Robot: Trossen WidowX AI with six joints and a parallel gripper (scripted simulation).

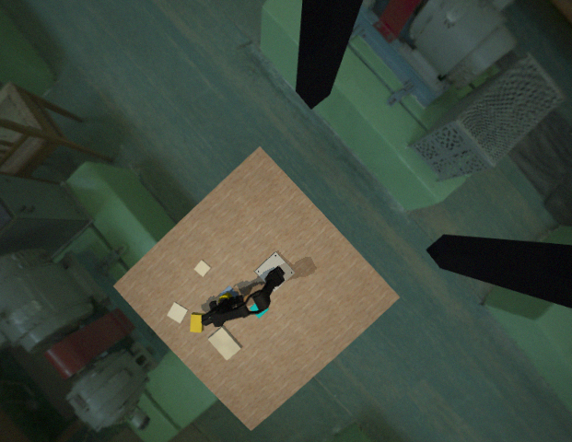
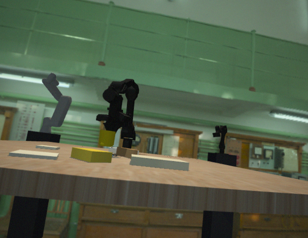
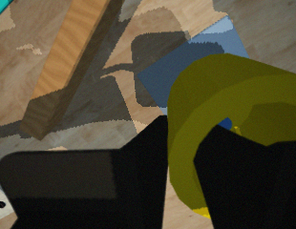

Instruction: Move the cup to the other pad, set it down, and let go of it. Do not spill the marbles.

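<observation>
Now: gripper tip 70 mm past the cyan pad, 170 mm to the right of it and 80 mm above it. From my gripper tip the other things lie so: wooden bar 20 mm behind, 80 mm to the left, 60 mm below; then yellow cup 20 mm ahead, 20 mm to the right; then blue pad 30 mm ahead, 20 mm to the right, 80 mm below.
</observation>
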